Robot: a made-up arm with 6 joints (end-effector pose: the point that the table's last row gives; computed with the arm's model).
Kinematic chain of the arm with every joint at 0, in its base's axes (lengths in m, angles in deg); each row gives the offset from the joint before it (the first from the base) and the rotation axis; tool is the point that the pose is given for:
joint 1: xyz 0 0 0.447 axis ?
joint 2: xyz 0 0 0 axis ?
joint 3: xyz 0 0 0.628 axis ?
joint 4: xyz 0 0 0 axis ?
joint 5: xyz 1.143 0 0 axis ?
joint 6: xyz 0 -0.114 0 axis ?
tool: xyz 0 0 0
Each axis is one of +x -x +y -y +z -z.
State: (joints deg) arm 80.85 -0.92 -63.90 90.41 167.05 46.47
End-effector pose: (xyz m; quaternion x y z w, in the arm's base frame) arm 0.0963 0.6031 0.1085 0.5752 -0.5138 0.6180 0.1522
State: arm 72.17 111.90 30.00 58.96 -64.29 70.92
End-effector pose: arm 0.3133 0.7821 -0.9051 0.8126 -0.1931 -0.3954 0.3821
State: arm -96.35 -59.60 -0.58 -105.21 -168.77 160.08
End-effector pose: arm 0.0141 -0.1434 1.6881 -0.7357 -0.1219 0.6012 0.2871
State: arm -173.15 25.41 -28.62 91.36 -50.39 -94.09
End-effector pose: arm -1.0254 -0.1259 0.1561 -0.3818 -0.1971 0.8369 0.3392
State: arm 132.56 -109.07 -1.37 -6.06 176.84 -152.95
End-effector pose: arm 0.7122 -0.6080 1.3344 0.1473 0.7629 -0.0283 0.6289
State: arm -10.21 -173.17 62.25 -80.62 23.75 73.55
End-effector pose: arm -0.8064 0.1264 -1.0538 -0.0739 0.8533 -0.1901 0.4799
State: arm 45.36 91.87 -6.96 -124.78 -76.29 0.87
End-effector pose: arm 0.2065 0.3016 -0.6886 0.6226 0.7634 -0.1464 0.0897
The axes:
joint 1: +z
joint 2: +y
joint 3: -y
joint 4: -x
joint 5: -y
joint 6: -x

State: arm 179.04 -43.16 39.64 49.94 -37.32 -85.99
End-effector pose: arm 0.3741 0.0671 2.0500 0.5092 0.4118 0.7549 0.0349
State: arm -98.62 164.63 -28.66 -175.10 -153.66 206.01
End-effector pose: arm 0.2537 0.9160 0.1137 0.1385 0.3434 -0.6489 0.6647
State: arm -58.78 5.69 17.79 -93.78 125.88 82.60
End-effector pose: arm 0.6303 -1.0255 1.2003 -0.0830 0.1336 0.9866 0.0424
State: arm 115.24 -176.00 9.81 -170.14 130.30 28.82
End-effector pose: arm 0.4028 -1.1179 -0.2758 -0.5917 -0.6594 -0.3565 0.2966
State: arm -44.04 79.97 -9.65 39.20 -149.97 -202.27
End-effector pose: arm 0.4404 -0.5488 -0.5861 -0.4951 -0.1485 -0.8540 0.0591
